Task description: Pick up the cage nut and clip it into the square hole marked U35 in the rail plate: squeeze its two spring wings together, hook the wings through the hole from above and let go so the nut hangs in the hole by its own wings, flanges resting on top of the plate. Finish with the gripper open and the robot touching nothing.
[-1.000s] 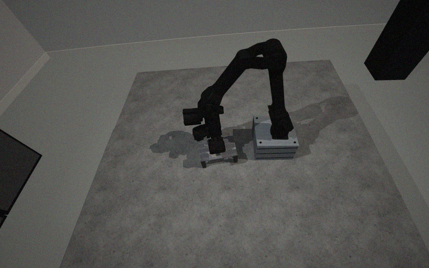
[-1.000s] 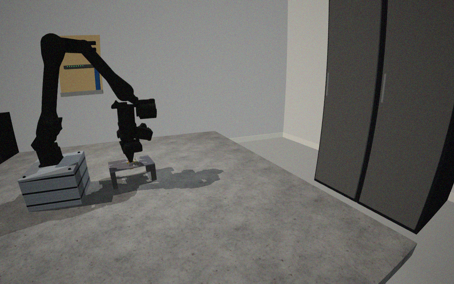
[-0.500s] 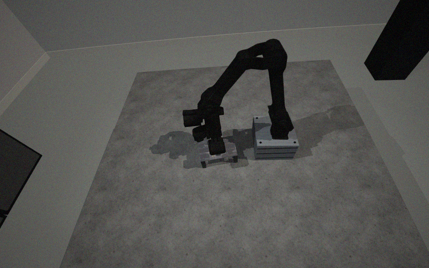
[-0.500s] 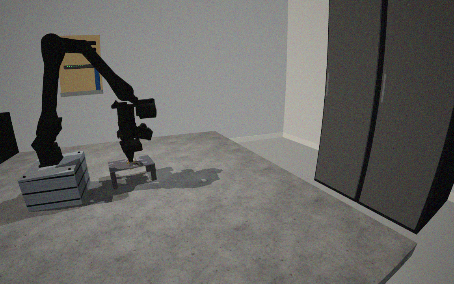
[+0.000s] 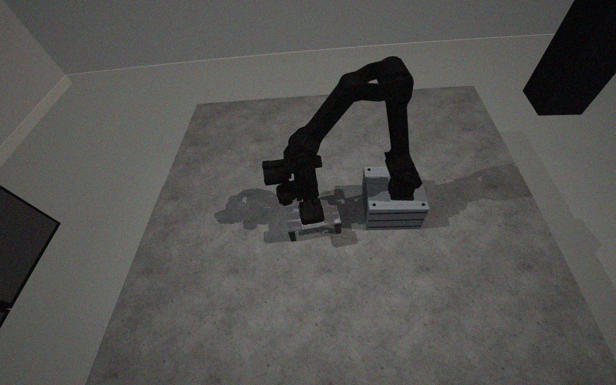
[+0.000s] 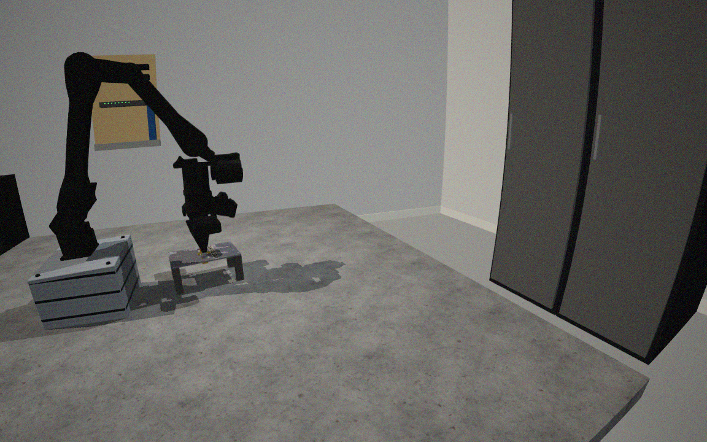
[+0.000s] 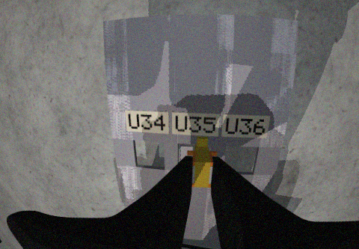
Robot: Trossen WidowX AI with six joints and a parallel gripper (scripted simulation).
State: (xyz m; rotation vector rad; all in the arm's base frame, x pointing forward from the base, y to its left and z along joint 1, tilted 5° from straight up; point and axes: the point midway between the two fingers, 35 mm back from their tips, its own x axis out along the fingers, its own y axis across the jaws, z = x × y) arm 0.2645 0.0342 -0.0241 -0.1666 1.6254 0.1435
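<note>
Right now the cage nut is 10 mm below my gripper tip. Round my gripper tip: label 20 mm ahead, 10 mm to the left, 10 mm below.
</note>
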